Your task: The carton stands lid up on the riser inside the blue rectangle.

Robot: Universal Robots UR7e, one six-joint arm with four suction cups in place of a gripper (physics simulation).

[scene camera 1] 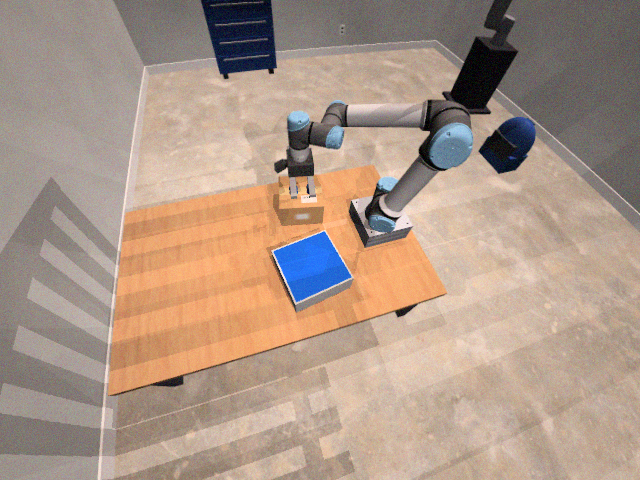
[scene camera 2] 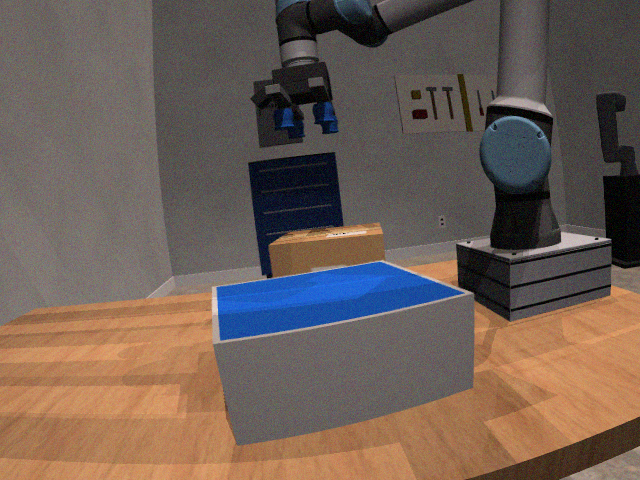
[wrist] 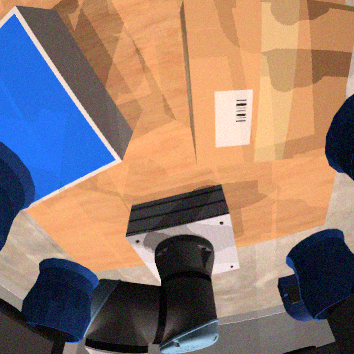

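Observation:
The brown carton [scene camera 1: 288, 215] [scene camera 2: 325, 254] [wrist: 207, 75] stands on the table behind the riser, its taped and labelled top facing up. In scene camera 2 its lower part is hidden by the riser. The grey riser [scene camera 1: 325, 295] [scene camera 2: 351, 372] [wrist: 90, 75] bears the blue rectangle [scene camera 1: 312, 266] [scene camera 2: 330, 299] [wrist: 40, 115] on its top, with no carton on it. My gripper [scene camera 1: 302, 190] [scene camera 2: 306, 124] has its blue suction cups pointing down above the carton, with a clear gap below them in scene camera 2. It is open and holds nothing.
The arm's base block [scene camera 1: 387, 236] [scene camera 2: 558, 284] [wrist: 180, 215] stands on the table [scene camera 1: 206, 268] [scene camera 2: 103, 392] to the right of the carton and riser. A blue drawer cabinet [scene camera 1: 245, 38] [scene camera 2: 297, 193] stands on the floor by the back wall.

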